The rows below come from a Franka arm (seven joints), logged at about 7 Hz.
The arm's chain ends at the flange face. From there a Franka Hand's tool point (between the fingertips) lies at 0.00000 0.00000 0.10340 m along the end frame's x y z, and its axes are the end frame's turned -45 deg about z.
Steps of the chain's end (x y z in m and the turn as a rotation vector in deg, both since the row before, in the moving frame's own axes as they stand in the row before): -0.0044, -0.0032, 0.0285, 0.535, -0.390, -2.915; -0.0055, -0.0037, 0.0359, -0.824, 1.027, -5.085; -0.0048, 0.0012, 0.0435, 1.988, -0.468, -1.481
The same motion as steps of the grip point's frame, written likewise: -0.0007, -0.0066, 0.0285, 0.654, 0.103, -2.915; -0.0009, -0.0042, 0.0359, -1.309, 0.144, -5.085; -0.0023, -0.0057, 0.0434, 1.737, 1.075, -1.481
